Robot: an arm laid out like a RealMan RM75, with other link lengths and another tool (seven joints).
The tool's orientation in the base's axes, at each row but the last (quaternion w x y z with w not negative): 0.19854 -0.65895 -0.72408 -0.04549; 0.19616 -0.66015 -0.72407 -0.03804; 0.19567 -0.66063 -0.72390 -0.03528; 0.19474 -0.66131 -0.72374 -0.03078; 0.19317 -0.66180 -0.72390 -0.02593; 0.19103 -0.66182 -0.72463 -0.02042; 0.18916 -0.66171 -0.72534 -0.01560; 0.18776 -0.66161 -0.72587 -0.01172; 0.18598 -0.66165 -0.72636 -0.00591; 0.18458 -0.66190 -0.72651 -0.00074; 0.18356 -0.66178 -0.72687 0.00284
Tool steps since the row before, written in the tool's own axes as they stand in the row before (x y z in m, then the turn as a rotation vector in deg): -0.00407 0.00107 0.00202 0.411 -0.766 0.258; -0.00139 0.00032 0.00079 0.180 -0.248 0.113; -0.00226 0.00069 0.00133 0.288 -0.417 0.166; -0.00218 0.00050 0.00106 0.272 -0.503 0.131; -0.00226 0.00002 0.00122 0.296 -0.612 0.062; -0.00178 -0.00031 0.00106 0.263 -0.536 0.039; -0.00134 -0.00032 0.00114 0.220 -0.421 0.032; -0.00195 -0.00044 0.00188 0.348 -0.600 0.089; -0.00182 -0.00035 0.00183 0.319 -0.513 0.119; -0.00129 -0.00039 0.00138 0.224 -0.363 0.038; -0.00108 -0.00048 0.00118 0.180 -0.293 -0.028
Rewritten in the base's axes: 0.00080 -0.00301 -0.00348 -0.825 0.372 0.056; 0.00020 -0.00102 -0.00126 -0.276 0.174 0.007; 0.00047 -0.00163 -0.00211 -0.458 0.271 0.029; 0.00034 -0.00168 -0.00179 -0.533 0.235 0.074; -0.00017 -0.00178 -0.00184 -0.622 0.224 0.169; -0.00047 -0.00143 -0.00145 -0.541 0.195 0.163; -0.00053 -0.00101 -0.00138 -0.426 0.167 0.131; -0.00080 -0.00142 -0.00221 -0.621 0.282 0.156; -0.00072 -0.00132 -0.00213 -0.543 0.272 0.100; -0.00067 -0.00095 -0.00154 -0.372 0.180 0.113; -0.00072 -0.00082 -0.00127 -0.284 0.130 0.146
